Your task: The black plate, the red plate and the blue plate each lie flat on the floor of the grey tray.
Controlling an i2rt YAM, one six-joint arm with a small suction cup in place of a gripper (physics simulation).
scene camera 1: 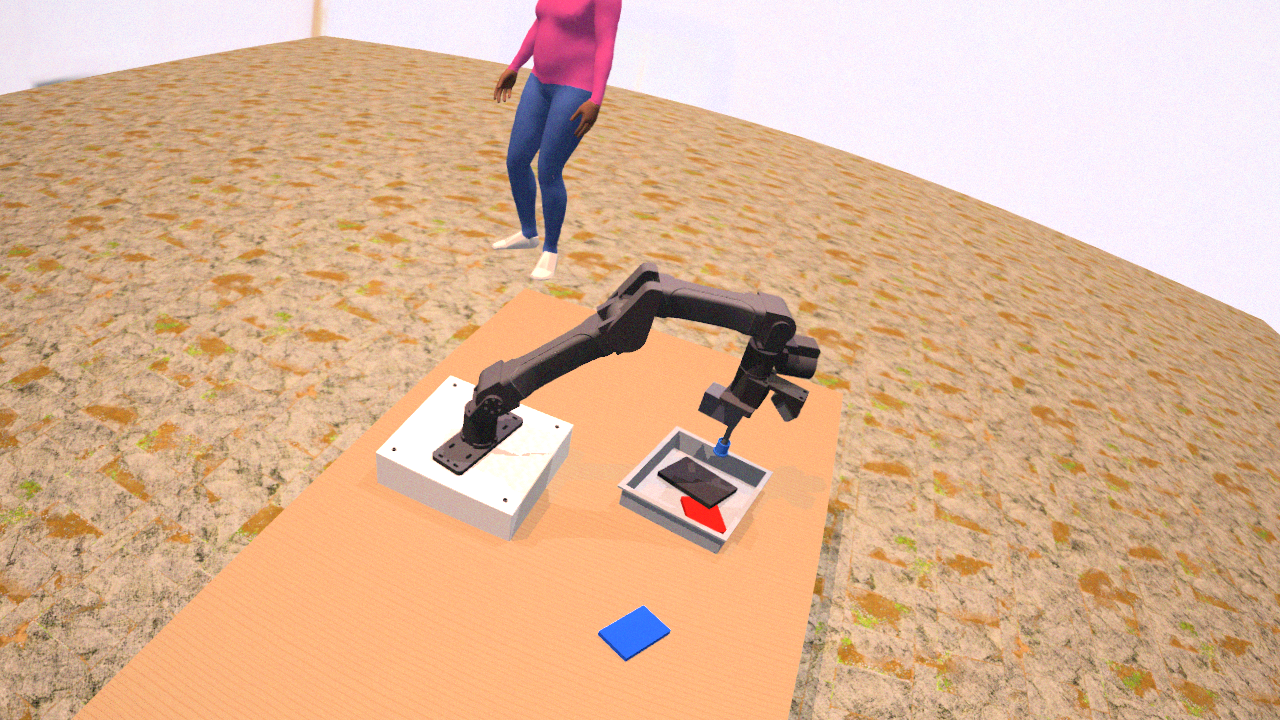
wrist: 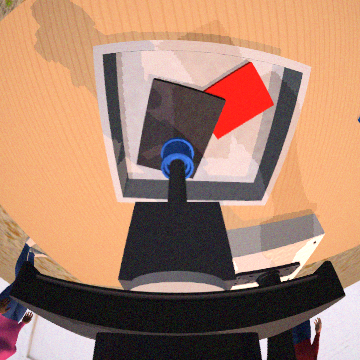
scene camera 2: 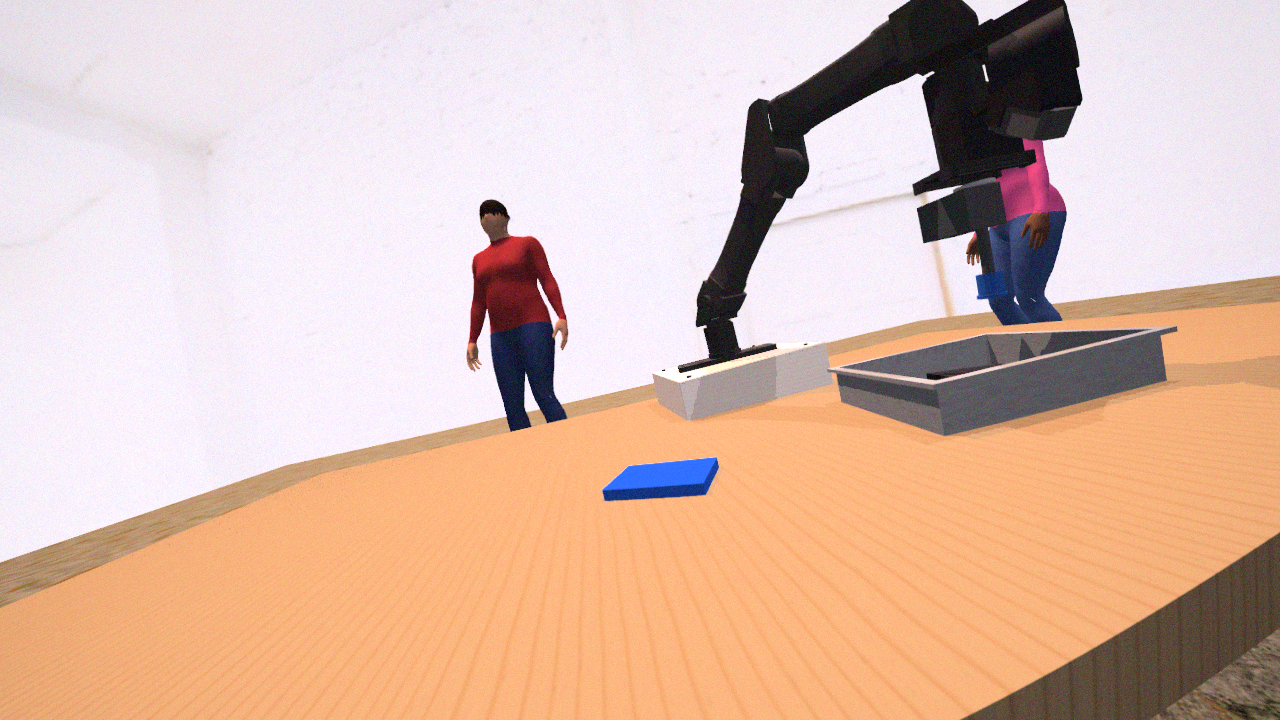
My suction cup shows in scene camera 1, in the wrist view (175, 145) and in scene camera 2. A red plate shows in scene camera 1 (712, 518) and in the wrist view (245, 94); in scene camera 2 it is hidden by a grey tray. A grey tray shows in scene camera 1, in the wrist view and in scene camera 2 (1044, 370). One and the same spot on the grey tray: (scene camera 1: 643, 492) is (wrist: 226, 172). The same spot on my suction cup: (scene camera 1: 720, 450) is (scene camera 2: 981, 287).
